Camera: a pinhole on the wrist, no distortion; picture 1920 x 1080 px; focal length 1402.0 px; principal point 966.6 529.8 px. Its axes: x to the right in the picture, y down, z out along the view. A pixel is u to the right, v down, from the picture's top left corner.
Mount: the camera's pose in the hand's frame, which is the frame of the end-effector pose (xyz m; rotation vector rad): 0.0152 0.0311 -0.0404 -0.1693 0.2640 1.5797
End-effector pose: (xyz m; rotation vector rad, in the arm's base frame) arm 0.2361 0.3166 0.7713 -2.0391 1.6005 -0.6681
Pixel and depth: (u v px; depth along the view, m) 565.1 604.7 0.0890
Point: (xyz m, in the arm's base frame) 0.2492 0.2972 0.7130
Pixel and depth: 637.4 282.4 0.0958
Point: 0.2527 0.2750 0.7085
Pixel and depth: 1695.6 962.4 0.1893
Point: 0.1706 0.3195 0.5660
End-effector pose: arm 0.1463 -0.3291 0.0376 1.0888 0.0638 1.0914
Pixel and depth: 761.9 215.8 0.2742
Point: 0.2690 -0.4143 0.2471
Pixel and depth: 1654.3 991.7 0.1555
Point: 0.0802 -0.4083 0.1789
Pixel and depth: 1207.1 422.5 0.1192
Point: 0.1411 -0.3503 0.1472
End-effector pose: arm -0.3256 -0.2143 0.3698 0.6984 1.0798 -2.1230
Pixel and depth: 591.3 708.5 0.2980
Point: -0.3416 -0.4553 0.4952
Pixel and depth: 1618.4 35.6 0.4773
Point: -0.2351 -0.7378 0.2222
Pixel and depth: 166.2 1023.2 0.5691
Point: -0.4282 -0.6212 0.8486
